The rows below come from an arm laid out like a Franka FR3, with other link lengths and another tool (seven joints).
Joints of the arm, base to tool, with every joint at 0 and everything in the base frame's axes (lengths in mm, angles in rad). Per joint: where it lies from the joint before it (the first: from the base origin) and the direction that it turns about. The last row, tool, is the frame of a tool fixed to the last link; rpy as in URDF.
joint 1: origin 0 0 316.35 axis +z
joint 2: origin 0 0 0 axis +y
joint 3: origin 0 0 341.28 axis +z
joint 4: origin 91.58 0 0 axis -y
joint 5: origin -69.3 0 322.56 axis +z
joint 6: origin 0 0 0 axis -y
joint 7: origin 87.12 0 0 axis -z
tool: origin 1 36 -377.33 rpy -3.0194 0 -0.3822
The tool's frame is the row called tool.
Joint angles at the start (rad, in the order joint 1, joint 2, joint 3, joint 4, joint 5, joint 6, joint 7):
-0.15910 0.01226 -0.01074 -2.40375 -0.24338 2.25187 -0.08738
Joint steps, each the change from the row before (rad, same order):
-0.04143 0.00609 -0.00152 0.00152 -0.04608 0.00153 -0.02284
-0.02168 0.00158 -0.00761 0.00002 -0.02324 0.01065 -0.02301
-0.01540 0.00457 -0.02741 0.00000 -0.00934 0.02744 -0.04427
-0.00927 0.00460 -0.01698 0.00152 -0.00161 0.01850 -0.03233
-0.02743 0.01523 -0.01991 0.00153 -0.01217 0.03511 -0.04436
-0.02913 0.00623 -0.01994 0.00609 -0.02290 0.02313 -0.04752
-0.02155 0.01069 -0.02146 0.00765 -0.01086 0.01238 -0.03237
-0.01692 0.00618 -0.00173 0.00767 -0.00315 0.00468 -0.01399
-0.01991 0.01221 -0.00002 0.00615 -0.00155 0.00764 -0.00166
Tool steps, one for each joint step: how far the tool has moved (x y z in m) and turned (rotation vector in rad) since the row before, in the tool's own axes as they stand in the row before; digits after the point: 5 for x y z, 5 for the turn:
0.00227 0.02740 0.00291 -0.02920 -0.00366 -0.01085
0.00348 0.01588 0.00109 -0.01123 0.00525 -0.01059
0.00670 0.01667 0.00199 0.00343 0.01238 -0.01166
0.00444 0.00957 0.00132 0.00451 0.00814 -0.00977
0.00626 0.01927 0.00562 0.00046 0.01049 -0.01136
0.00445 0.02457 0.00126 -0.01073 0.01089 -0.01765
-0.00003 0.02020 0.00344 -0.00480 -0.00060 0.00076
0.00149 0.00905 0.00082 -0.00158 0.00172 0.00190
0.00060 0.00830 0.00390 0.00078 -0.00133 0.01517

